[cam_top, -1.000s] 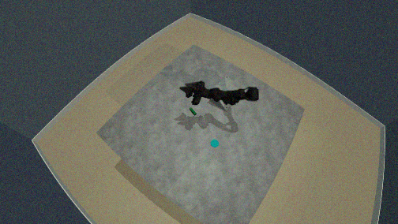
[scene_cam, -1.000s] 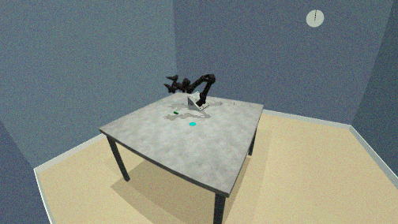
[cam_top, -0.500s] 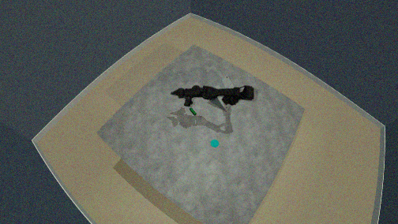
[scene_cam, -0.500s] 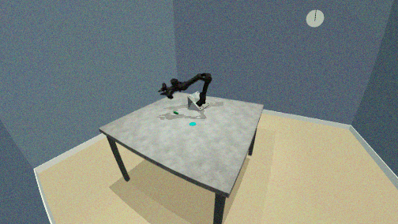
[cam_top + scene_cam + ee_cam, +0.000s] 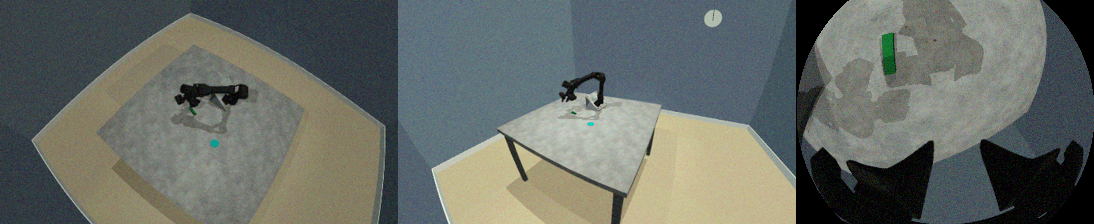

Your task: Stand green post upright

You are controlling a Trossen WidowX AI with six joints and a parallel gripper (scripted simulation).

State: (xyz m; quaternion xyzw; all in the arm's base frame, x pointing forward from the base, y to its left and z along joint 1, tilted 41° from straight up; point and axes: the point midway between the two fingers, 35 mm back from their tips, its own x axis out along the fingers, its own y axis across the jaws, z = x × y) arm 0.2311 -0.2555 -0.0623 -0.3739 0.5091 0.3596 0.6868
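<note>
The green post is 12 cm below my gripper tip, 9 cm to the left of it and 4 cm behind it. Also, from my gripper tip: cyan circle 36 cm to the left, 13 cm below, 10 cm ahead.
</note>
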